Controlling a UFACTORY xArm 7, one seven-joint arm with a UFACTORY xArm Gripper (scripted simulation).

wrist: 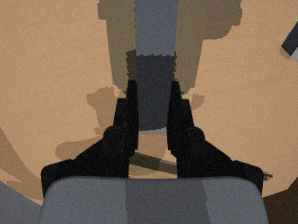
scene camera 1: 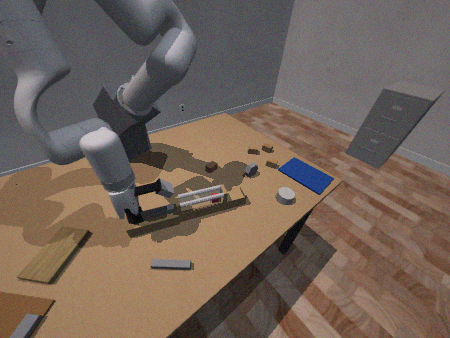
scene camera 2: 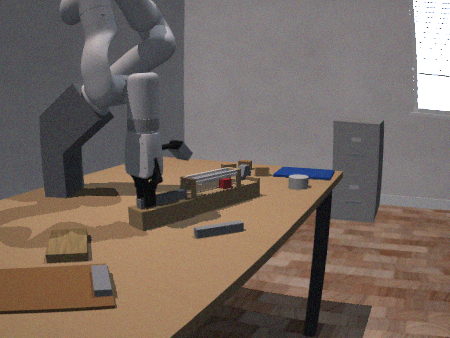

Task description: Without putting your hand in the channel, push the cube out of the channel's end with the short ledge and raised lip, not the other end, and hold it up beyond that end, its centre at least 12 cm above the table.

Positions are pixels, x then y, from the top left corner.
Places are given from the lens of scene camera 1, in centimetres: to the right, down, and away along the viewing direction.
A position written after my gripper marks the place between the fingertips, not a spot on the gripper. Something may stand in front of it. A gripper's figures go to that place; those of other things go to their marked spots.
my gripper (scene camera 1: 138, 218): -28, 16, 57
blue mat (scene camera 1: 310, 177): 40, 4, 82
